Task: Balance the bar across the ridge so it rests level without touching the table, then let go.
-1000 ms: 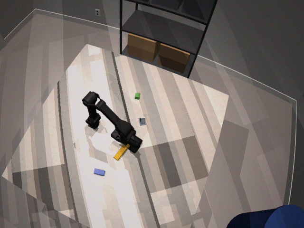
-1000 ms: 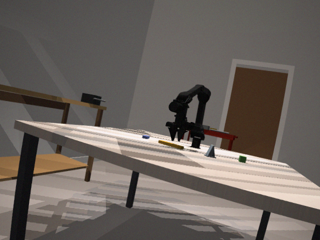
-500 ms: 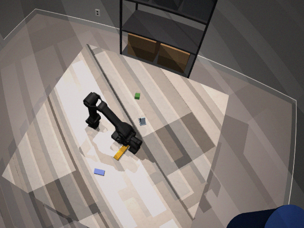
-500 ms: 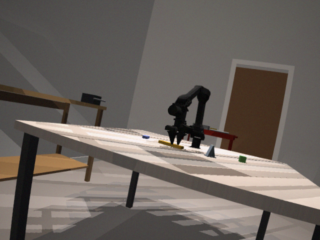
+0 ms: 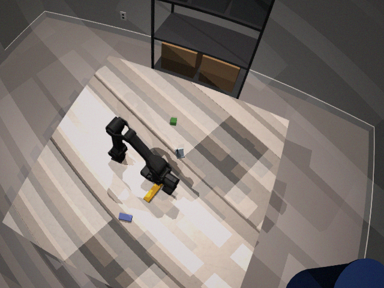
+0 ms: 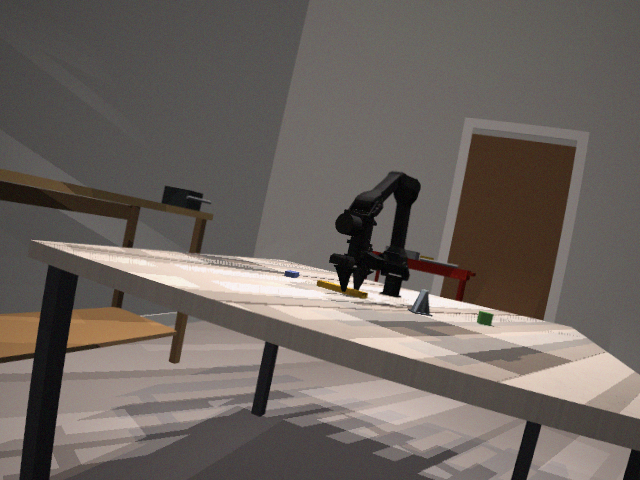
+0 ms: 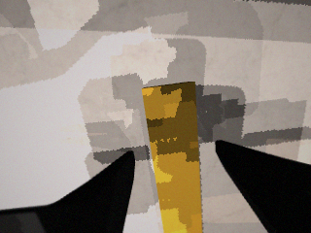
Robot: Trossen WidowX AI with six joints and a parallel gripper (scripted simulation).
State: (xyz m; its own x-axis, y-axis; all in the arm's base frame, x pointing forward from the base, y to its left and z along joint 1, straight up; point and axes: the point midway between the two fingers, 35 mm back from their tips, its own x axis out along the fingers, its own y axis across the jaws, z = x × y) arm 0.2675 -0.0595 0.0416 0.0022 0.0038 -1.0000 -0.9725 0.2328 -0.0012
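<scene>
Now: the yellow bar 30 mm to the right of my gripper tip and 10 mm behind it. The rest, counted from my gripper tip: blue block: 230 mm to the right, 80 mm behind; green cube: 380 mm to the left, 80 mm behind, 10 mm above.
</scene>
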